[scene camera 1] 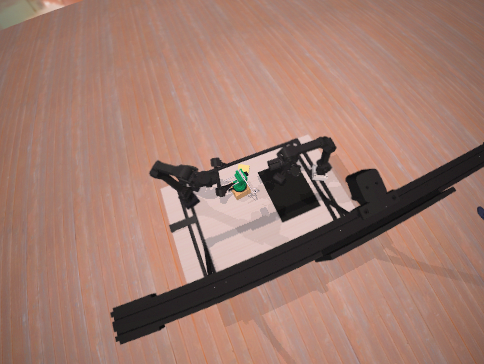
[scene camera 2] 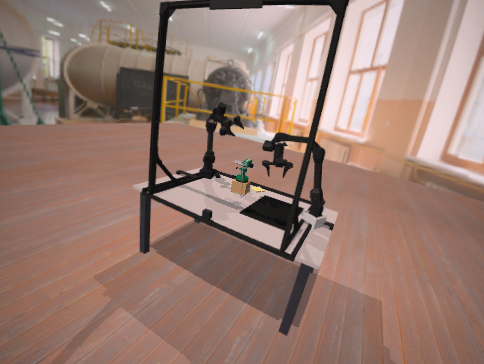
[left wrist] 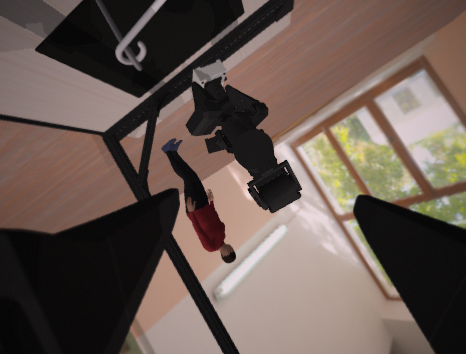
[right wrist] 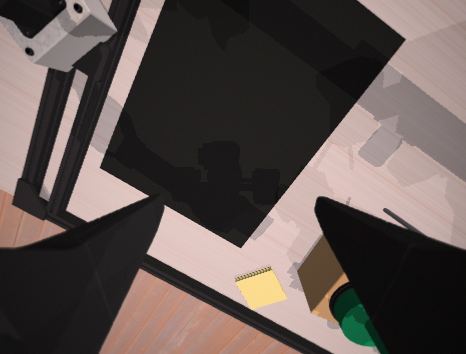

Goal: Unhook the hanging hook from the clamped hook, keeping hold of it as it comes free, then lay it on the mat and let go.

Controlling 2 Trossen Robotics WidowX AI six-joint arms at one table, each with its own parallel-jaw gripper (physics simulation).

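Where they show: left gripper, fingertip midpoint: (scene camera 1: 233,173) (scene camera 2: 239,132) (left wrist: 265,199); right gripper, fingertip midpoint: (scene camera 1: 285,174) (scene camera 2: 275,177) (left wrist: 210,84) (right wrist: 240,202); left arm's base at its link origin: (scene camera 1: 188,198) (scene camera 2: 207,169); right arm's base at its link origin: (scene camera 1: 320,171) (scene camera 2: 315,214) (left wrist: 212,85).
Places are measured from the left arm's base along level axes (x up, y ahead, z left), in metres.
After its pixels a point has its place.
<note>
In the left wrist view the clamped hook (left wrist: 150,15) @(y 0.316, x 0.178, z -0.252 m) is a pale rod ending in a curl. The hanging hook (left wrist: 109,20) @(y 0.323, x 0.130, z -0.300 m) is a darker thin rod that crosses this curl; its lower part is out of view. The green vise (scene camera 1: 240,184) @(y 0.314, x 0.061, z -0.175 m) (scene camera 2: 243,172) (right wrist: 357,325) @(y 0.335, x 0.055, z -0.156 m) stands on a wooden block (scene camera 1: 242,193) @(y 0.294, x 0.017, z -0.218 m) (scene camera 2: 240,188) @(y 0.320, x -0.018, z -0.221 m) (right wrist: 320,270) @(y 0.368, x -0.012, z -0.175 m). My left gripper (scene camera 1: 227,176) @(y 0.248, x 0.367, z -0.214 m) (scene camera 2: 239,130) @(y 0.248, x 0.367, z -0.214 m) is open and empty, tilted sideways above and left of the vise. My right gripper (scene camera 2: 276,175) @(y 0.544, x 0.146, z -0.333 m) (right wrist: 240,202) @(y 0.544, x 0.146, z -0.333 m) is open and empty above the black mat (scene camera 1: 300,205) @(y 0.552, x -0.055, z -0.522 m) (scene camera 2: 265,212) @(y 0.526, x -0.055, z -0.444 m) (left wrist: 190,30) @(y 0.656, x -0.055, z -0.351 m) (right wrist: 240,100) @(y 0.568, x -0.055, z -0.402 m).
A yellow notepad (scene camera 1: 244,168) @(y 0.445, x -0.049, z -0.059 m) (scene camera 2: 258,189) @(y 0.440, x -0.049, z -0.071 m) (right wrist: 261,288) @(y 0.435, x -0.049, z -0.066 m) lies behind the block, near the table's back edge. The black frame (scene camera 1: 280,260) @(y 0.051, x 0.980, z -0.622 m) (scene camera 2: 155,100) @(y -0.178, x 0.497, z -0.564 m) spans the table. In the left wrist view my right arm (left wrist: 240,130) @(y 0.505, x 0.268, z -0.314 m) and a person in red (left wrist: 207,225) show beyond the mat.
</note>
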